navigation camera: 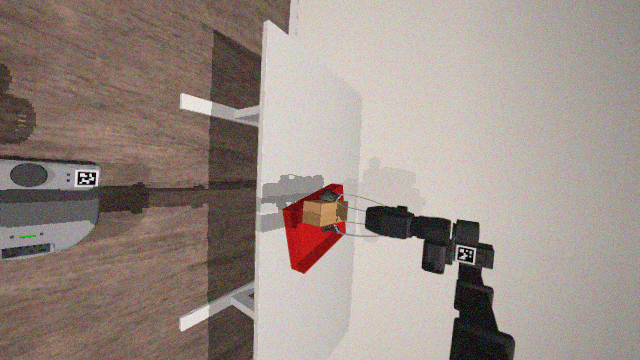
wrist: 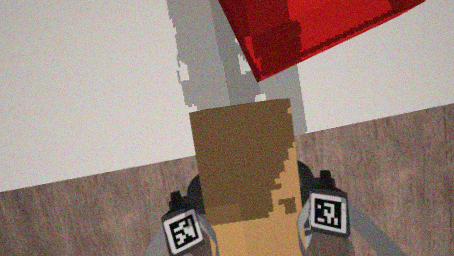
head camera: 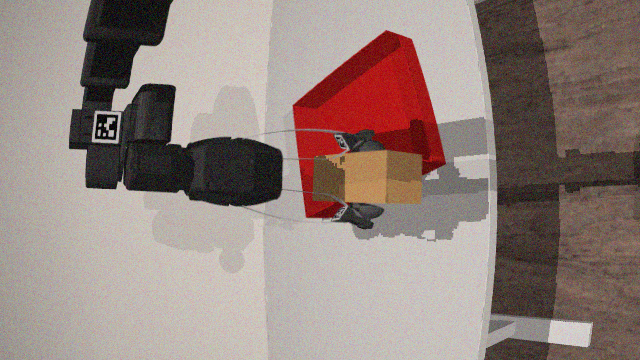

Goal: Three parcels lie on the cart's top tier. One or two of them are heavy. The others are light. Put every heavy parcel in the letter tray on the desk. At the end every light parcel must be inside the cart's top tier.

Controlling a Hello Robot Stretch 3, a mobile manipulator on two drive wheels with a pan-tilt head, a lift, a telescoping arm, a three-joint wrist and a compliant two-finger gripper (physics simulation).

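Frame: origin at the robot's base, x ahead, y left, z up, level; centimetres.
Seen in the pictures: gripper, fingertip midpoint: (wrist: 249, 186); robot's base at its link origin: (navigation camera: 30, 174).
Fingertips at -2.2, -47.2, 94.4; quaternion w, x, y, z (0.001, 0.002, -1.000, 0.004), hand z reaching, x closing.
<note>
Offsets run from my fingertips to a thing's top centre, as dx, dy, dz. Level surfaces: height alone.
A tan box-shaped parcel @(+0.0, +0.4, +5.3) (head camera: 404, 177) (navigation camera: 320, 214) (wrist: 245, 150) is between the two fingers of my gripper (head camera: 364, 179) (navigation camera: 330, 212) (wrist: 249, 186), which is shut on it. The parcel is held in the air above the desk @(dz -22.4) (head camera: 370, 280) (navigation camera: 305, 125) (wrist: 100, 75). The red letter tray @(-11.1, -29.6, -15.9) (head camera: 370, 100) (navigation camera: 310, 250) (wrist: 340, 25) lies on the desk. In the head and navigation views the parcel overlaps one end of the tray and hides part of it. In the wrist view a tray corner shows ahead of the parcel, apart from it. The cart and the other parcels do not show.
A pale wall (head camera: 200, 310) (navigation camera: 500, 100) stands behind the desk. White desk legs (head camera: 570, 332) (navigation camera: 195, 102) reach out over the wooden floor @(dz -94.4) (head camera: 600, 250) (navigation camera: 125, 100) (wrist: 100, 215). My grey base (navigation camera: 50, 210) stands on the floor in front of the desk.
</note>
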